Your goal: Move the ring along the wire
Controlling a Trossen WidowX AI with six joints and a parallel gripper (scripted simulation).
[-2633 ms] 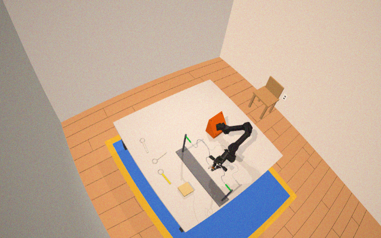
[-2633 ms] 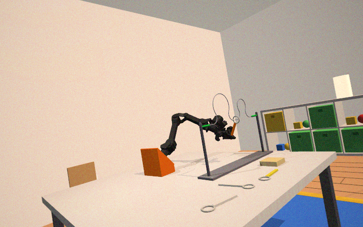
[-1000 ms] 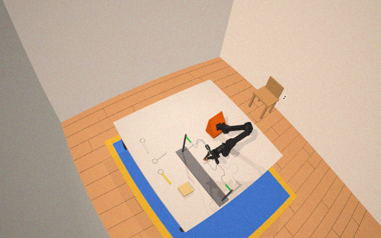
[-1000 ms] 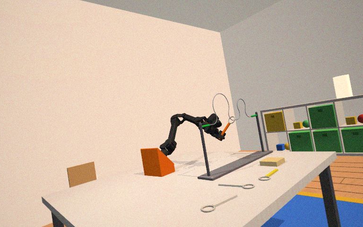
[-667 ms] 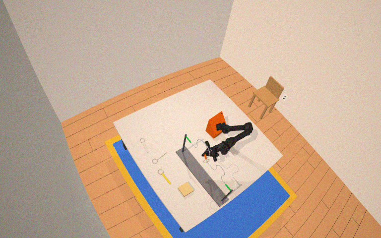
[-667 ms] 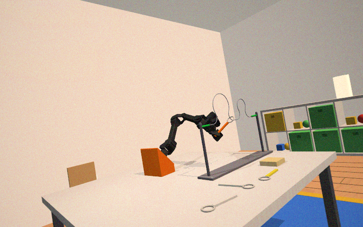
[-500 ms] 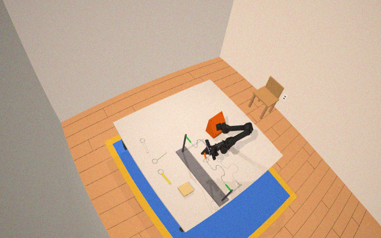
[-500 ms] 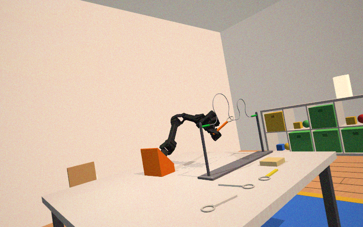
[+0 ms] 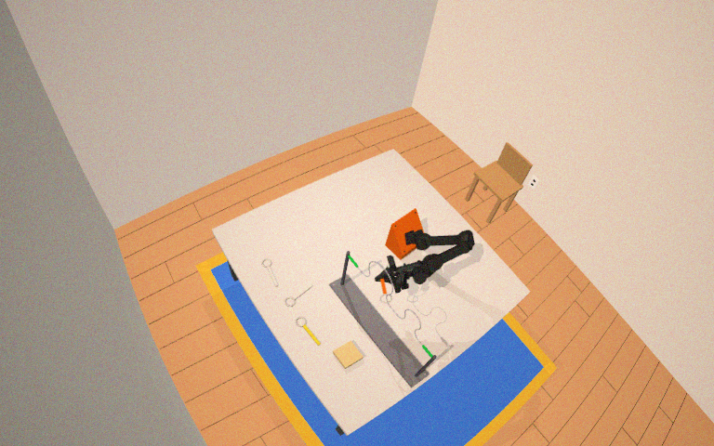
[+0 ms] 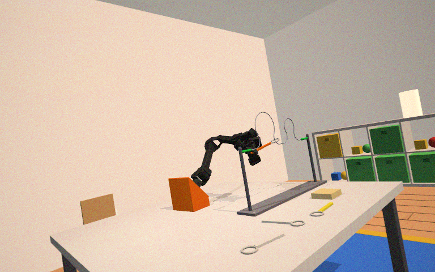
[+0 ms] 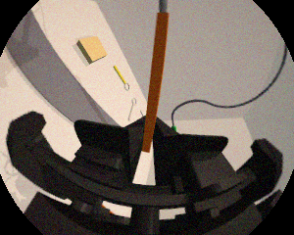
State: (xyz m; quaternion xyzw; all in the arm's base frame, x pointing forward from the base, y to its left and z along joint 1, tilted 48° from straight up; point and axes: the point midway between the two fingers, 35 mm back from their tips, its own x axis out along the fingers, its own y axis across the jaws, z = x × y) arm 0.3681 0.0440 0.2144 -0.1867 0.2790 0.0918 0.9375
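The ring with orange handle is 10 mm ahead of my gripper tip, 80 mm to the left of it and 30 mm above it. Also, from my gripper tip: tan block: 230 mm ahead, 180 mm to the left, 240 mm below; then yellow-handled ring: 320 mm ahead, 30 mm to the right, 250 mm below.
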